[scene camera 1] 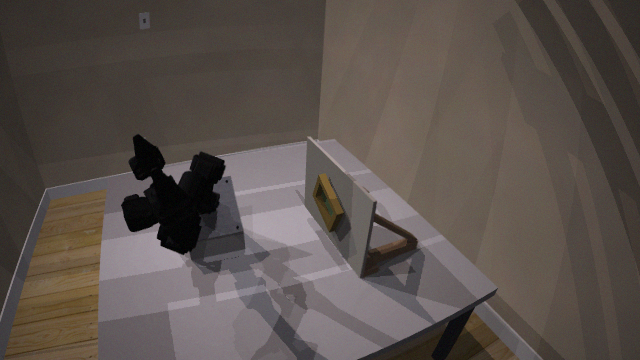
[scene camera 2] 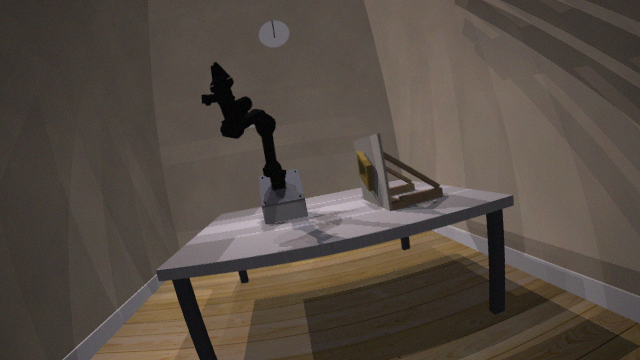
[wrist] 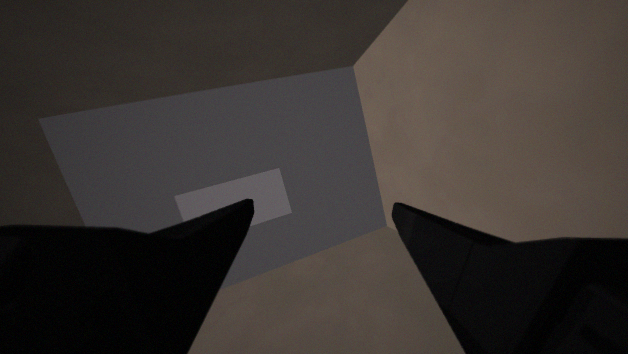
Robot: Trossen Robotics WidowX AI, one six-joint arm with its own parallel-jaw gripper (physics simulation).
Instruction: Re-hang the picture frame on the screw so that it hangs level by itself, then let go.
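Frame: origin at the arm's base, x ahead, y left, z up, level; millimetres.
Seen in the pictures: gripper, between the fingertips: [scene camera 1: 144,151] [scene camera 2: 213,64] [wrist: 323,207]; arm's base, origin of its link: [scene camera 1: 205,204] [scene camera 2: 278,184].
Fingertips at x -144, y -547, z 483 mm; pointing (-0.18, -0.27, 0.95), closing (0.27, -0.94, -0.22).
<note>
Pixels of each thing's middle, then the offset from my fingertips to it. "pt": a spot on its surface instead. Level surfaces: height alone.
- picture frame, middle of its body: [scene camera 1: 327,203] [scene camera 2: 365,170] dx +547, dy +410, dz -486 mm
- upright pale board, a spot on its surface: [scene camera 1: 356,220] pt dx +564, dy +248, dz -452 mm
- table, height of its surface: dz -648 mm
The picture frame [scene camera 1: 337,216] [scene camera 2: 369,176] has a gold-brown border around a greenish picture. It rests against the front face of the upright pale board [scene camera 1: 356,220] [scene camera 2: 383,175] and is tilted, its sides not parallel to the board's edges. The screw does not show; the frame may hide it. My gripper [scene camera 1: 138,138] [scene camera 2: 215,65] [wrist: 323,207] is open, with nothing between its fingers. It is raised high on the arm's far side from the board, well apart from the frame, and points upward toward the ceiling in the wrist view.
Brown wooden braces [scene camera 1: 392,247] [scene camera 2: 417,198] support the board from behind. The arm's grey base block [scene camera 1: 225,242] [scene camera 2: 285,212] stands on the table [scene camera 1: 320,320] [scene camera 2: 210,250], to the left of the board. A round clock [scene camera 2: 280,40] hangs on the back wall.
</note>
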